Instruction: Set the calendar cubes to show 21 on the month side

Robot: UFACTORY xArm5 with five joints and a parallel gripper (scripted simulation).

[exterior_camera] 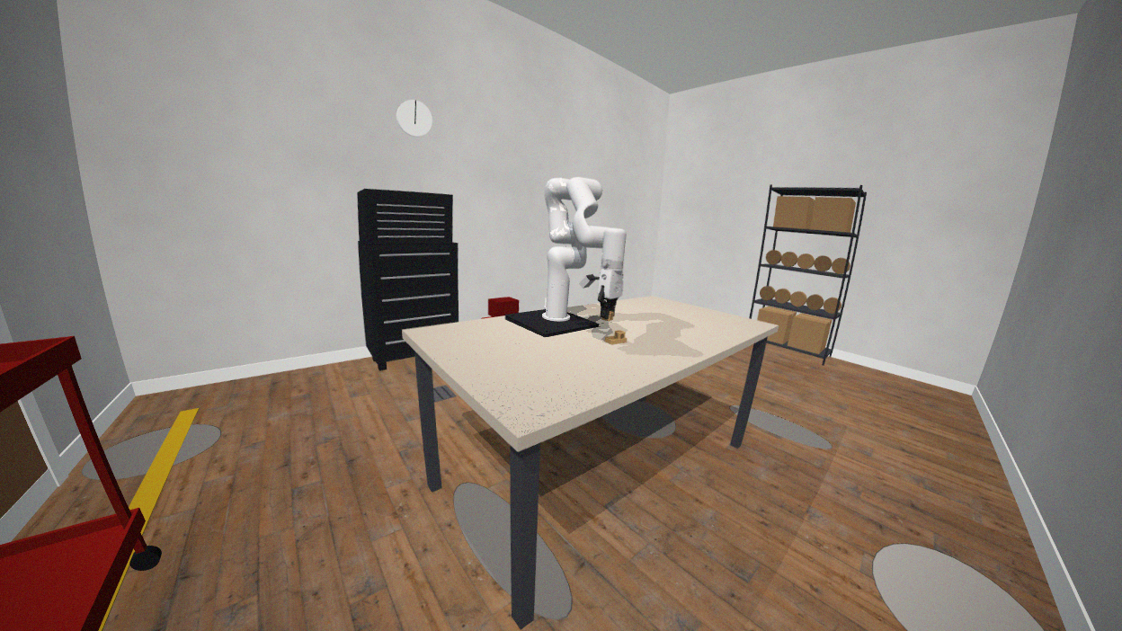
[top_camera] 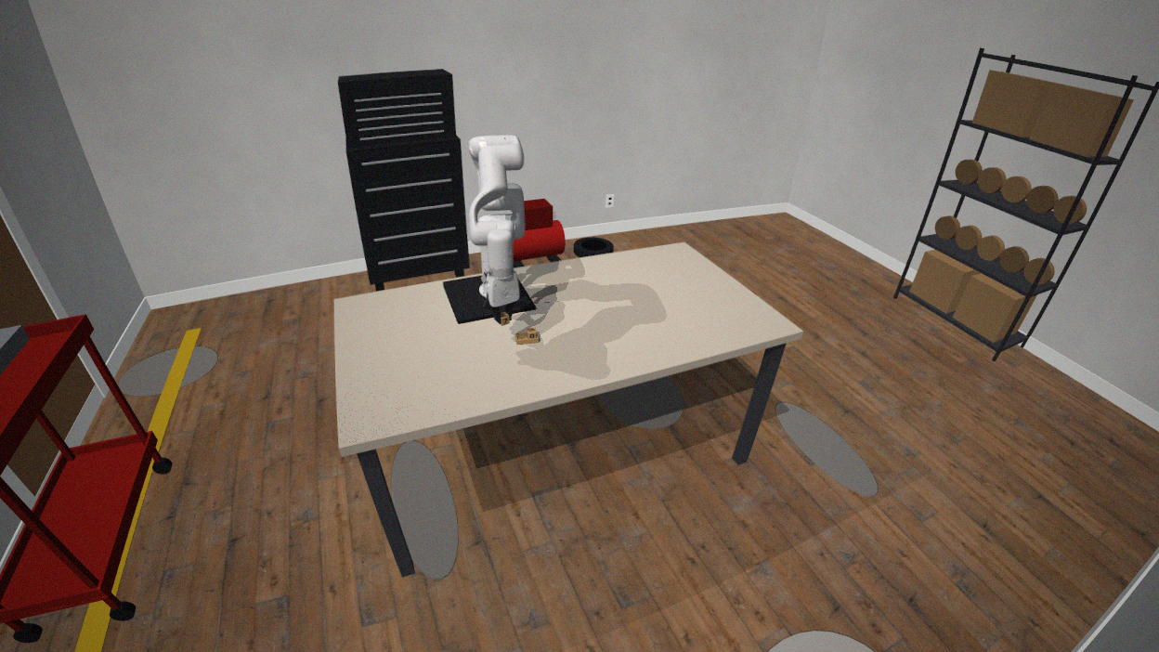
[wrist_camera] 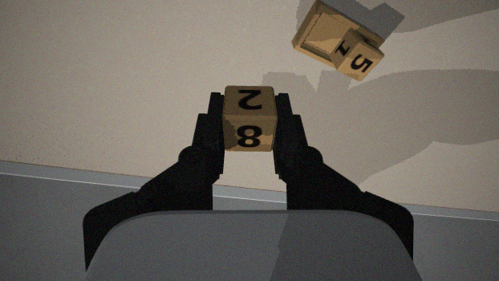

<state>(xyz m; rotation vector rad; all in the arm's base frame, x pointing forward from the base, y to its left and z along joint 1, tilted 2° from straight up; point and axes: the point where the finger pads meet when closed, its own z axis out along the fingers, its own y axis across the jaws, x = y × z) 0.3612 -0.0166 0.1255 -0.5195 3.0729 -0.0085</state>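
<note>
The wooden tray is 30 mm behind my hand, 80 mm to the left of it and 120 mm below it. The rest, counted from my hand: wooden digit cube 10 mm below.
</note>
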